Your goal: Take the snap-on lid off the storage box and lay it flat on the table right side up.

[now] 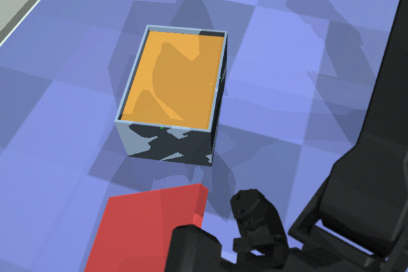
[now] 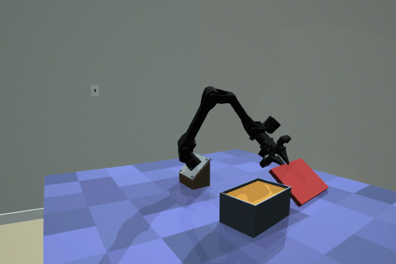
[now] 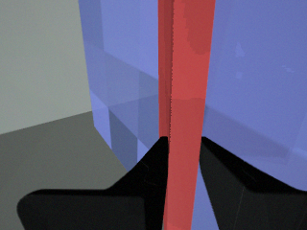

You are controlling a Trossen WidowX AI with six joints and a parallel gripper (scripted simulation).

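Right now the red lid is 70 mm ahead of my gripper tip, 50 mm below it and 20 mm to the left of it. From my gripper tip the other things lie so: grey storage box 280 mm to the right, 160 mm ahead, 60 mm below.
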